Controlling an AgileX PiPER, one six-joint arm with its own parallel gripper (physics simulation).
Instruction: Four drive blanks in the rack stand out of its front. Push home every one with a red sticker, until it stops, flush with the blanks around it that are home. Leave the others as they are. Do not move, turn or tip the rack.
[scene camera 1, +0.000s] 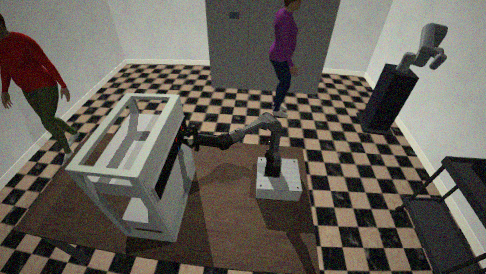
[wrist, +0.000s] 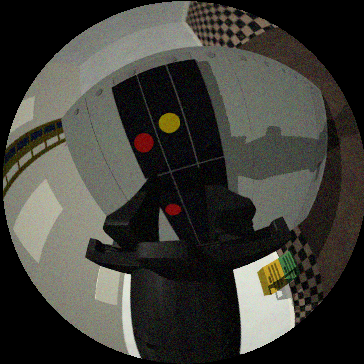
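The rack (scene camera 1: 107, 172) (wrist: 280, 110) stands upright, with black blanks in its front. In the wrist view a blank with a red sticker (wrist: 144, 142) is in the left column, beside a blank with a yellow sticker (wrist: 169, 123). A lower blank with a red sticker (wrist: 173, 209) shows between the fingers. How far each blank stands out cannot be told. A fourth protruding blank cannot be made out; the gripper hides part of the lower blanks. My gripper (scene camera 1: 186, 133) (wrist: 177, 178) is open and empty, its fingers spread close in front of the blanks.
The arm's white base (scene camera 1: 278, 191) stands on the brown mat (scene camera 1: 235, 225) right of the rack. A person in purple (scene camera 1: 285, 37) is behind, and a person in red (scene camera 1: 31, 60) is at the left. A dark cart (scene camera 1: 464, 160) and a pedestal (scene camera 1: 390, 97) with another arm stand at the right.
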